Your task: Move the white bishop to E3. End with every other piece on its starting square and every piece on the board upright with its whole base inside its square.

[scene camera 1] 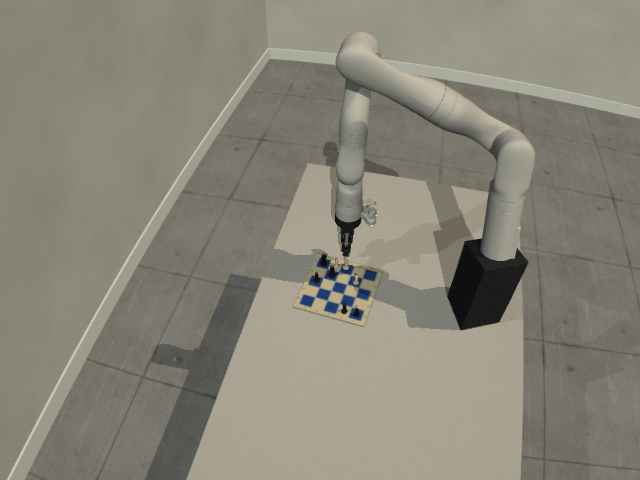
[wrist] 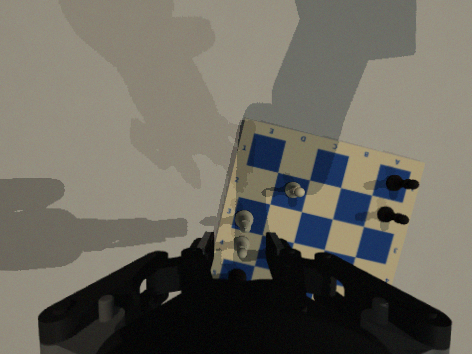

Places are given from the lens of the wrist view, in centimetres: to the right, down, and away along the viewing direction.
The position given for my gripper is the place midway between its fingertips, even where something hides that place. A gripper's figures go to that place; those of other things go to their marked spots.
my gripper [wrist: 240,243]: 0, 5, 16
chessboard [wrist: 345,185]: 13, 1, 24
